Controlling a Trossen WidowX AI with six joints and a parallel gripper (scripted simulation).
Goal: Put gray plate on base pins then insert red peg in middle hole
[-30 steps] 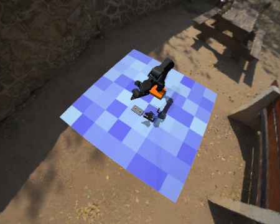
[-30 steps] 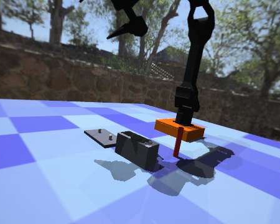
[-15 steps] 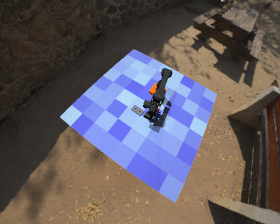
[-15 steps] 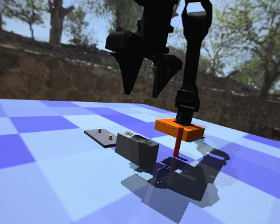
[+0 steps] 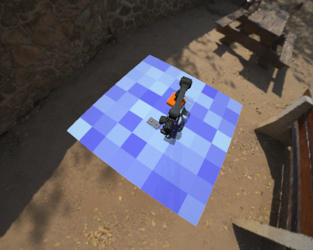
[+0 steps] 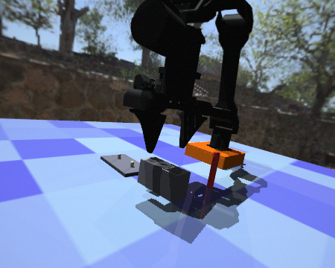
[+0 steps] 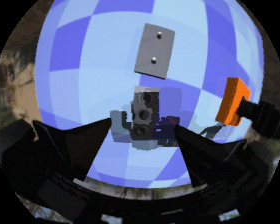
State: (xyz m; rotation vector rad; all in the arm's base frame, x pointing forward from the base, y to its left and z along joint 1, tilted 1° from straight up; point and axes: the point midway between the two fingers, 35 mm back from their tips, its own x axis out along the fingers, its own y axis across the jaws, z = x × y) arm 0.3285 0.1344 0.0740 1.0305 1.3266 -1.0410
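Now: the gray plate 40 mm below my gripper tip. Also, from my gripper tip: dark base (20 mm ahead, 130 mm to the right, 70 mm below); red peg (120 mm behind, 20 mm to the left, 40 mm below).
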